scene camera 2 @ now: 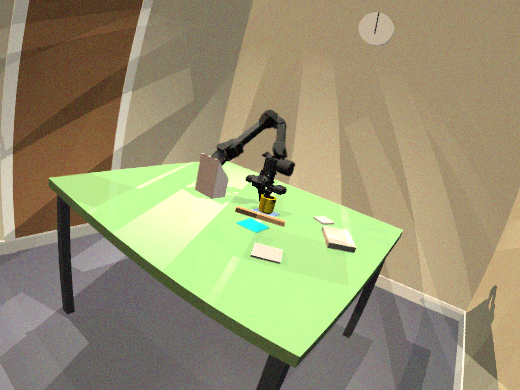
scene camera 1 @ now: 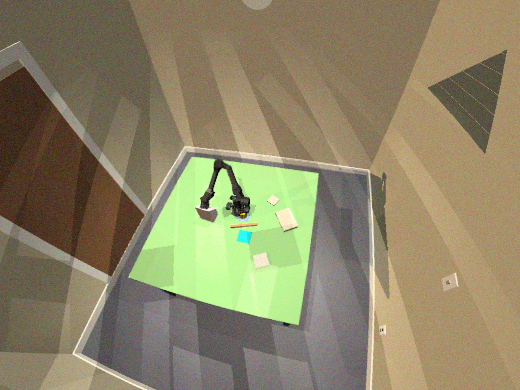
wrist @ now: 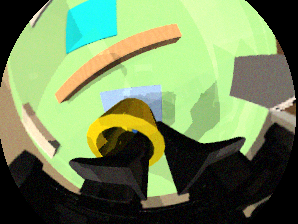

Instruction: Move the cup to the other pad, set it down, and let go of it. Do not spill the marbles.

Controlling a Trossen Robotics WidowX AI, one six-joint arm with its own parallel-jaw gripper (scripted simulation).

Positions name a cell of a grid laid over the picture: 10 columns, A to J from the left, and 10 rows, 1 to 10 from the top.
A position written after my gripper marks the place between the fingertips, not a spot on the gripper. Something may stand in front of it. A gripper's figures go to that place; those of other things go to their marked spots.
Labels:
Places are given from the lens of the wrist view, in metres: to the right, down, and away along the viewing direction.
my gripper (wrist: F6): 0.01, 0.01, 0.10
orange bar (wrist: E3): -0.02, -0.08, 0.07

